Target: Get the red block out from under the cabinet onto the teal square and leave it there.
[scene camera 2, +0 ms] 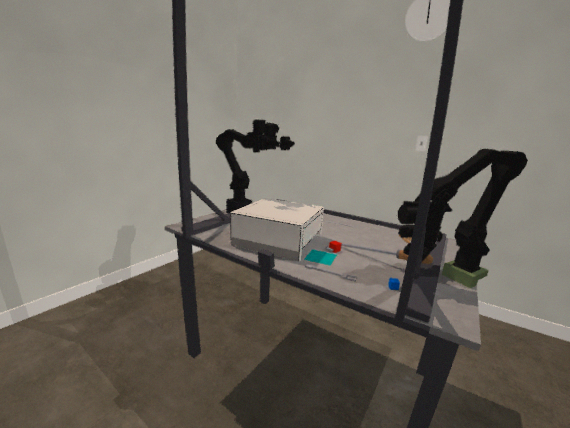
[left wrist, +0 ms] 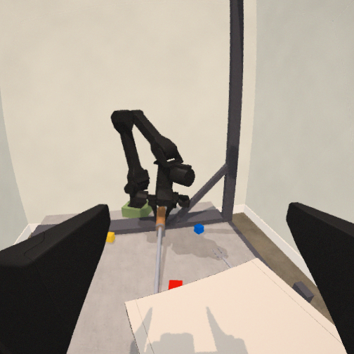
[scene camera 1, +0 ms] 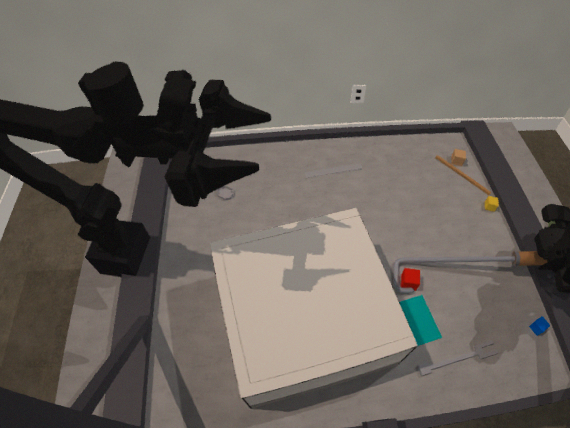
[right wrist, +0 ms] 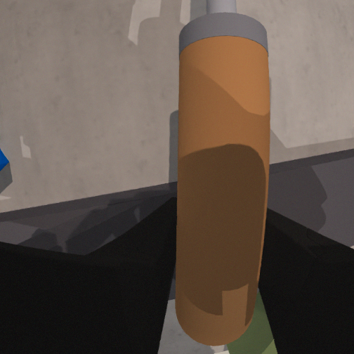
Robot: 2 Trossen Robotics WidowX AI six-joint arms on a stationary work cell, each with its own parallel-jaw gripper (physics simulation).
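Frame: origin at the left arm's base, x ahead, y left, z up, level; metres.
Where they show: left gripper, fingertip midpoint: [scene camera 2: 286, 143] [scene camera 1: 265, 140]; right gripper, fingertip midpoint: [scene camera 1: 538, 262]; left arm's base at its link origin: [scene camera 2: 239, 199] [scene camera 1: 113, 239]; right arm's base at its link origin: [scene camera 2: 466, 266].
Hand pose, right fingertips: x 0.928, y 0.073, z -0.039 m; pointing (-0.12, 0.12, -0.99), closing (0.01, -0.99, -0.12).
Things, the pixels of their top centre, and the offset from my right fingertips. "pt": a spot on its surface instead.
- red block at its top centre: [scene camera 1: 412, 276] [scene camera 2: 335, 242] 0.056 m right, 0.296 m back, 0.006 m down
- white cabinet at its top centre: [scene camera 1: 306, 291] [scene camera 2: 280, 209] 0.159 m right, 0.508 m back, 0.097 m up
- teal square at a spot on its surface: [scene camera 1: 421, 320] [scene camera 2: 326, 258] pt 0.140 m right, 0.271 m back, 0.038 m down
- rod's orange handle at its top centre: [scene camera 1: 541, 252] [scene camera 2: 413, 250] 0.003 m right, 0.020 m back, 0.044 m up
- blue block at its top centre: [scene camera 1: 542, 324] [scene camera 2: 394, 280] 0.139 m right, 0.015 m back, 0.014 m down
- thin grey tool at its top centre: [scene camera 1: 459, 357] [scene camera 2: 330, 270] 0.214 m right, 0.198 m back, 0.031 m down
- yellow block at its top centre: [scene camera 1: 493, 200] 0.173 m left, 0.071 m back, 0.014 m down
- orange block at its top centre: [scene camera 1: 460, 153] 0.321 m left, 0.137 m back, 0.009 m down
- orange stick at its top centre: [scene camera 1: 463, 173] 0.270 m left, 0.130 m back, 0.032 m down
The red block [scene camera 1: 410, 279] [scene camera 2: 335, 246] [left wrist: 175, 284] lies on the table beside the white cabinet [scene camera 1: 300, 320] [scene camera 2: 265, 227] [left wrist: 230, 300], inside the bend of a grey hooked rod [scene camera 1: 455, 259] [scene camera 2: 370, 248] [left wrist: 159, 260]. The teal square [scene camera 1: 421, 320] [scene camera 2: 320, 257] lies next to the cabinet; the block is outside it, a short gap from its upper edge in scene camera 1. My right gripper [right wrist: 210, 207] is shut on the rod's orange handle [scene camera 1: 530, 258] [right wrist: 222, 150]. My left gripper [scene camera 1: 264, 142] [scene camera 2: 292, 143] [left wrist: 200, 212] is open and empty, high above the table.
A blue block [scene camera 1: 539, 326] [scene camera 2: 394, 284] [left wrist: 199, 228] lies near the right gripper. A thin grey tool [scene camera 1: 450, 362] lies below the teal square. A yellow block [scene camera 1: 491, 203], an orange block [scene camera 1: 459, 157] and an orange stick [scene camera 1: 462, 175] lie at the upper right in scene camera 1.
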